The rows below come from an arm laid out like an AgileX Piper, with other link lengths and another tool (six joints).
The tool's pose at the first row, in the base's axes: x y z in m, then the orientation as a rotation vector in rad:
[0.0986 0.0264 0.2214 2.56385 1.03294 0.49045]
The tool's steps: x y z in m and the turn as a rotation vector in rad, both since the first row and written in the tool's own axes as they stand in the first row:
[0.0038 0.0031 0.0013 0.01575 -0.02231 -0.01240]
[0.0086 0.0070 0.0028 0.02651 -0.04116 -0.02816]
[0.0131 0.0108 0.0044 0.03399 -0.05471 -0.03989]
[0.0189 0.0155 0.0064 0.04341 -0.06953 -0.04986]
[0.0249 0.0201 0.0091 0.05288 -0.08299 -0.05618]
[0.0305 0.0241 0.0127 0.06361 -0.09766 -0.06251]
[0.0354 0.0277 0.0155 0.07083 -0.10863 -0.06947]
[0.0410 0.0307 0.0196 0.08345 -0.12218 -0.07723]
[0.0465 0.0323 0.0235 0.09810 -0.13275 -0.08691]
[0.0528 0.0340 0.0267 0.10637 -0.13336 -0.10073]
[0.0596 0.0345 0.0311 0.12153 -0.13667 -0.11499]
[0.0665 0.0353 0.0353 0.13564 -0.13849 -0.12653]
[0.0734 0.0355 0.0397 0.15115 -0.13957 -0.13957]
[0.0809 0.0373 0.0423 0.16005 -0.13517 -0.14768]
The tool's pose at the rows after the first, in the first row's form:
[0.1036 0.0268 0.2223 2.56919 1.04845 0.45122]
[0.1098 0.0273 0.2235 2.56764 1.06662 0.41763]
[0.1158 0.0276 0.2246 2.56579 1.07993 0.39343]
[0.1234 0.0282 0.2259 2.56648 1.09153 0.36715]
[0.1314 0.0288 0.2266 2.56952 1.09911 0.34353]
[0.1391 0.0294 0.2262 2.57335 1.10684 0.31769]
[0.1458 0.0300 0.2262 2.57389 1.11486 0.29810]
[0.1531 0.0312 0.2249 2.57803 1.12557 0.27238]
[0.1595 0.0333 0.2231 2.58257 1.14071 0.24907]
[0.1661 0.0361 0.2222 2.57969 1.16145 0.24081]
[0.1729 0.0398 0.2198 2.58172 1.18521 0.22552]
[0.1799 0.0435 0.2177 2.58477 1.20575 0.21331]
[0.1866 0.0475 0.2152 2.58775 1.22915 0.20093]
[0.1939 0.0511 0.2151 2.58939 1.24538 0.20031]

